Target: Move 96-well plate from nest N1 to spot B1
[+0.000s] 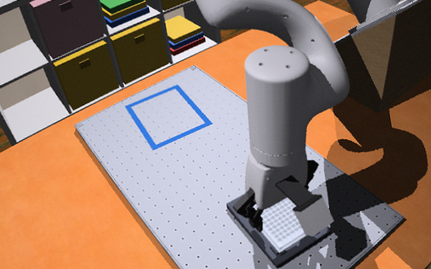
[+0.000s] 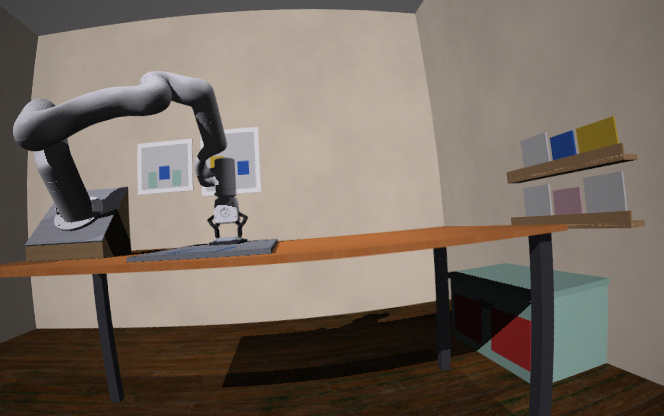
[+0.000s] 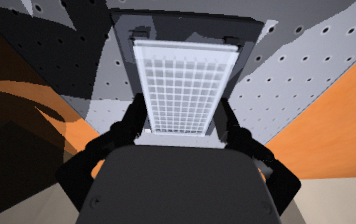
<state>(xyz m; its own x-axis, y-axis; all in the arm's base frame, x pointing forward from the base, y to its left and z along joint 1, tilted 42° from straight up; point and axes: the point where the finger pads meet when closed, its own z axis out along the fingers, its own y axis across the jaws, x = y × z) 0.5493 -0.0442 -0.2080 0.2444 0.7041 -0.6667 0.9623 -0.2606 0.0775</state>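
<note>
Right now the 96-well plate is 10 mm below my hand. From my hand the other things lie so: dark plate nest: 20 mm below.
</note>
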